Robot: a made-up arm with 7 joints. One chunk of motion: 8 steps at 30 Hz.
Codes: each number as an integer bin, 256 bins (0 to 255) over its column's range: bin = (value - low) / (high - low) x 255, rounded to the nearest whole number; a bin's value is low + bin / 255 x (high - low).
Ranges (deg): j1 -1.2..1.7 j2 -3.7..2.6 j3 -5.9..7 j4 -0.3..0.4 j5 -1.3..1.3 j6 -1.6..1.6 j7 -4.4..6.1
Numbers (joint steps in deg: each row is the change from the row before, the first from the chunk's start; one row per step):
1: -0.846 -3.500 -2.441 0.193 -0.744 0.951 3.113
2: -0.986 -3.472 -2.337 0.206 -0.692 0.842 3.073
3: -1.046 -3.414 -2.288 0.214 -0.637 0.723 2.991
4: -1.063 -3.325 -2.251 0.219 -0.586 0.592 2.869
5: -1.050 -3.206 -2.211 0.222 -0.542 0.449 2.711
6: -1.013 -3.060 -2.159 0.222 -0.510 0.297 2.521
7: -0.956 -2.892 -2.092 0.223 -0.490 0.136 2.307
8: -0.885 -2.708 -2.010 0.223 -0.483 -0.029 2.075
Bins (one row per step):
1: 31 8 68 180 55 203 182
2: 19 9 70 184 60 195 181
3: 14 12 71 187 65 185 179
4: 12 15 72 189 70 175 177
5: 13 20 73 190 74 163 173
6: 16 26 74 190 77 151 168
7: 21 33 75 191 79 138 163
8: 28 40 77 191 80 125 157

